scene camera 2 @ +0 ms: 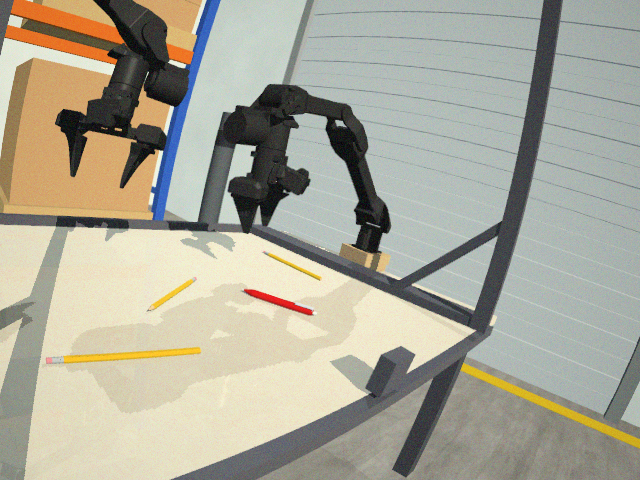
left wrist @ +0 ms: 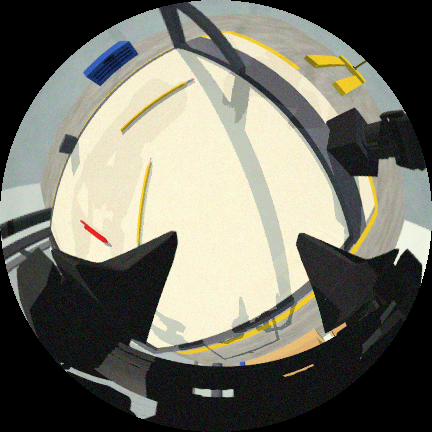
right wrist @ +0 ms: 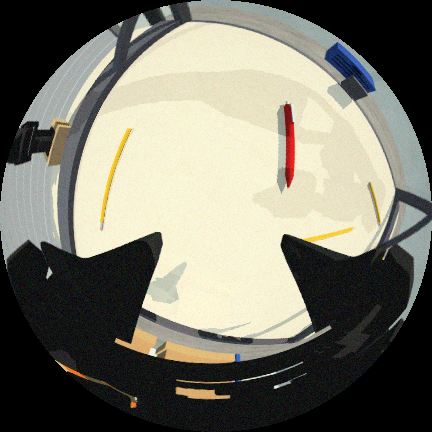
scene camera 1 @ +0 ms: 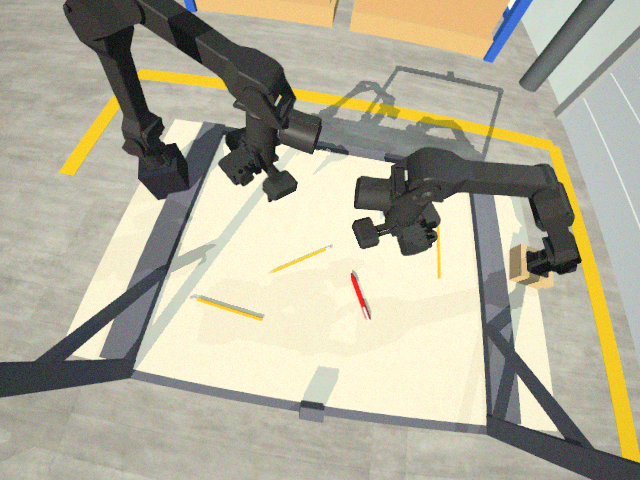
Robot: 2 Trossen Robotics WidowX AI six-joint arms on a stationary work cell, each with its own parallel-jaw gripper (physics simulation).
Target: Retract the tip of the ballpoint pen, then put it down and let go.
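Where they show: left gripper, fingertip midpoint: (scene camera 2: 96, 182) (left wrist: 240, 238) (scene camera 1: 259, 187); right gripper, fingertip midpoint: (scene camera 2: 255, 229) (right wrist: 224, 240) (scene camera 1: 387, 239); left arm's base, link origin: (left wrist: 368, 140) (scene camera 1: 157, 159); right arm's base, link origin: (scene camera 2: 366, 249) (right wrist: 49, 140) (scene camera 1: 537, 264).
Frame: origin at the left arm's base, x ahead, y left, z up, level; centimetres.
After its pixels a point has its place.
The red ballpoint pen (scene camera 1: 360, 295) @[x 43.6, y -46.4, z -9.4 cm] (scene camera 2: 279, 302) @[x 43.0, y -46.9, z -9.9 cm] (left wrist: 95, 232) @[x 42.9, y -44.6, z -9.8 cm] (right wrist: 290, 145) @[x 43.7, y -45.8, z -9.4 cm] lies flat on the cream table top (scene camera 1: 258, 361) @[x 15.7, y -54.8, z -10.6 cm] (scene camera 2: 289, 403) @[x 15.6, y -58.3, z -10.6 cm]. In the right wrist view its pointed end faces down toward the fingers and its clip end is up. Whether the tip is out is too small to tell. My right gripper (scene camera 2: 256, 227) @[x 52.2, y -36.3, z -1.0 cm] (right wrist: 224, 240) @[x 52.2, y -36.3, z -1.0 cm] is open and empty, pointing down above the table, behind the pen in scene camera 1. My left gripper (scene camera 2: 97, 180) @[x 24.9, y -18.3, z 4.2 cm] (left wrist: 240, 238) @[x 24.9, y -18.3, z 4.2 cm] is open and empty, high over the back left of the table, farther from the pen.
One yellow pencil (scene camera 1: 301, 259) @[x 31.5, y -33.2, z -10.0 cm] (scene camera 2: 172, 294) @[x 30.0, y -33.6, z -10.1 cm] lies left of the pen, another (scene camera 1: 227, 307) @[x 10.8, y -40.8, z -10.0 cm] (scene camera 2: 124, 355) @[x 9.7, y -40.7, z -10.0 cm] nearer the front left. A third pencil (scene camera 1: 438, 253) @[x 69.7, y -41.1, z -10.1 cm] (scene camera 2: 292, 265) @[x 70.2, y -39.9, z -10.2 cm] (right wrist: 114, 175) @[x 69.7, y -40.5, z -10.3 cm] lies at the right. A dark block (scene camera 1: 311, 411) @[x 24.9, y -67.0, z -4.9 cm] (scene camera 2: 390, 370) @[x 22.2, y -67.3, z -6.2 cm] stands on the front rim.
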